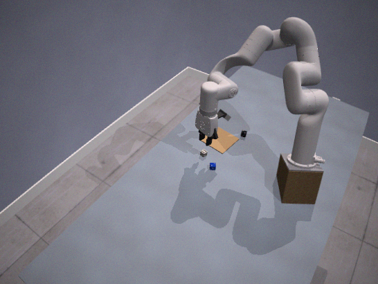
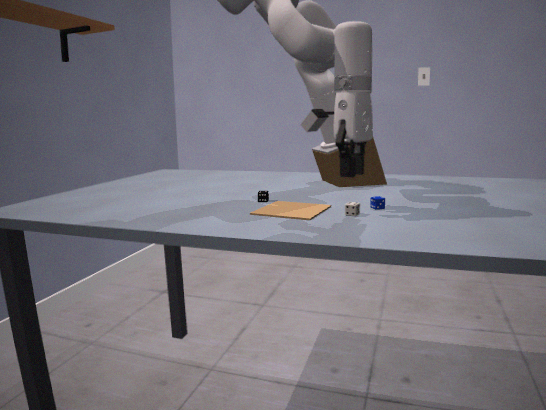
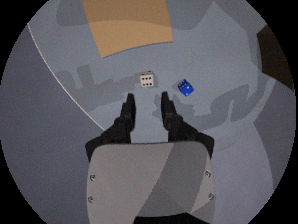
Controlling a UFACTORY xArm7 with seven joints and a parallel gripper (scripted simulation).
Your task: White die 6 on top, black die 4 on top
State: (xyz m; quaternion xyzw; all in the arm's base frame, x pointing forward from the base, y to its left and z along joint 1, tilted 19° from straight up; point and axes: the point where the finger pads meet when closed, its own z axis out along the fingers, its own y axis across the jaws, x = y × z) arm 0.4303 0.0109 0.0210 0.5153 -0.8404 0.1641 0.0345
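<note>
Now: the white die 90 mm below my hand. From my hand the other things lie so: blue die (60 mm behind, 60 mm to the left, 90 mm below); black die (140 mm behind, 210 mm to the right, 90 mm below); mat (40 mm behind, 130 mm to the right, 100 mm below).
</note>
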